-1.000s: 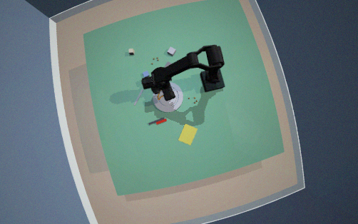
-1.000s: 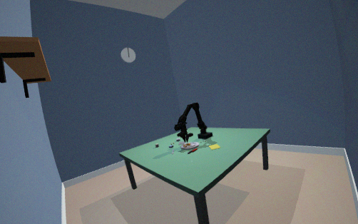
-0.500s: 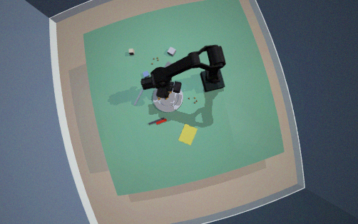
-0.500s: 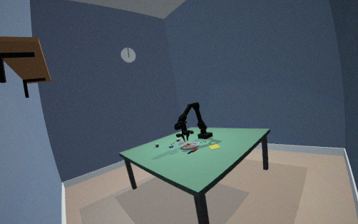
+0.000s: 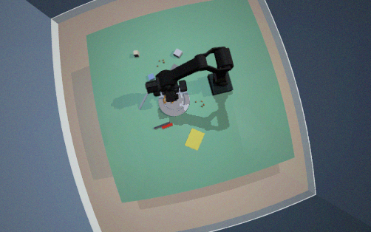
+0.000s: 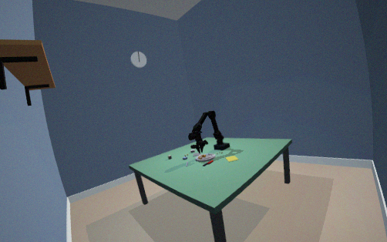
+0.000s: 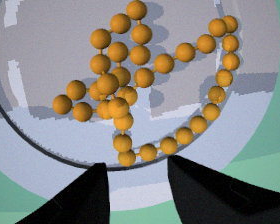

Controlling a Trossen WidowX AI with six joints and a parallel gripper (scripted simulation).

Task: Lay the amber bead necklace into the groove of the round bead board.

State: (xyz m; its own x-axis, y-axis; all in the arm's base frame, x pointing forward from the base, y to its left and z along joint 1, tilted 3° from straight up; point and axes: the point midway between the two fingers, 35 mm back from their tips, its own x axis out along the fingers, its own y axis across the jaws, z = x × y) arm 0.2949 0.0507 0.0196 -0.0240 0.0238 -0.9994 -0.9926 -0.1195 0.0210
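The round grey bead board is 1 cm behind my gripper tip, 5 cm to the left of it and 4 cm below it. The rest, counted from my gripper tip: grey rod 19 cm ahead, 4 cm to the left, 5 cm below; then blue block 13 cm ahead, 11 cm to the right, 4 cm below; then grey plate 3 cm behind, 14 cm to the right, 5 cm below.
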